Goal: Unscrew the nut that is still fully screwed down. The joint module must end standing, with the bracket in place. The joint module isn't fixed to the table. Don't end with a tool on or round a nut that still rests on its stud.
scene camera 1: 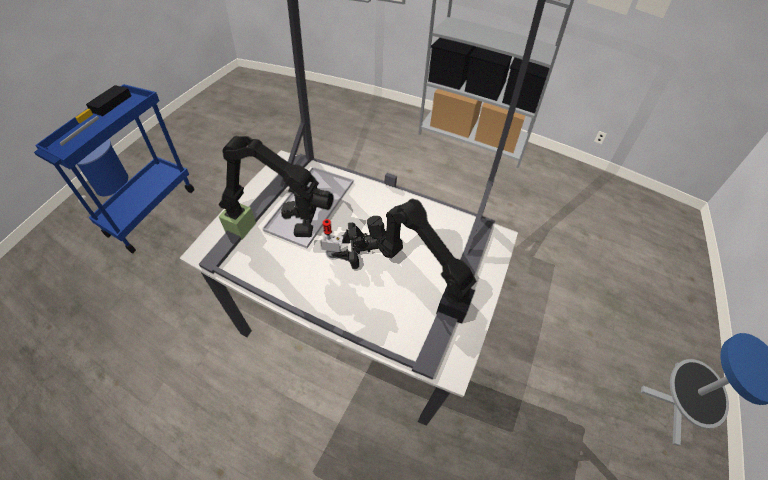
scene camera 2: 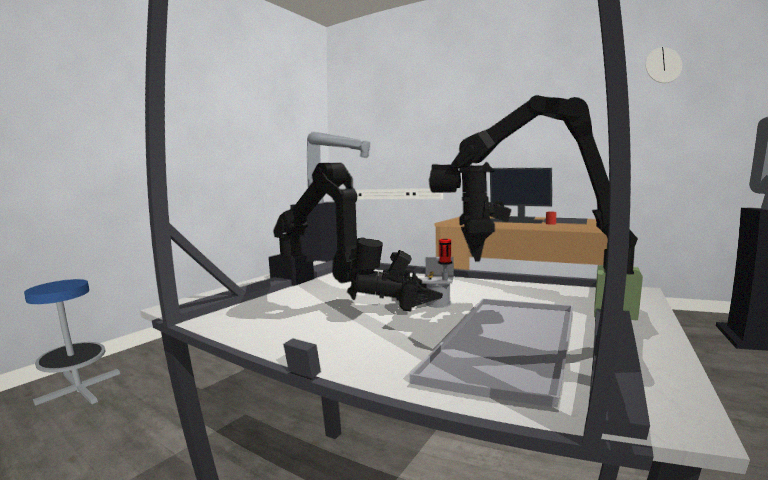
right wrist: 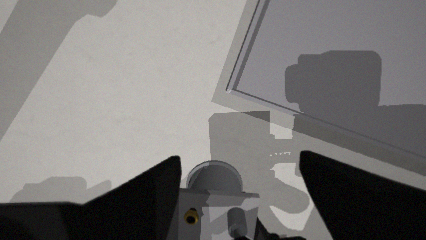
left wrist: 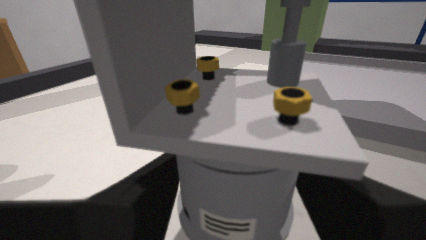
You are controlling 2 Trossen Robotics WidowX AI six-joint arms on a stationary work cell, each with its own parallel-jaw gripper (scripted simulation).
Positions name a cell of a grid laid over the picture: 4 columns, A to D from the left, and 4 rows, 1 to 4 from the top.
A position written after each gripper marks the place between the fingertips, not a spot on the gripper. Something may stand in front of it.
Note:
In view: the left gripper (scene camera 2: C3), the right gripper (scene camera 2: C3), a shallow grey tray (scene camera 2: C3), a grey joint module (right wrist: C3), a nut (left wrist: B2) and a nut (left wrist: C2).
The shallow grey tray shows as well in scene camera 1 (scene camera 1: B2) and in the right wrist view (right wrist: D2). The left gripper also shows in scene camera 1 (scene camera 1: B3) and in the left wrist view (left wrist: C3). The right gripper also shows in scene camera 1 (scene camera 1: B2) and in the right wrist view (right wrist: C3).

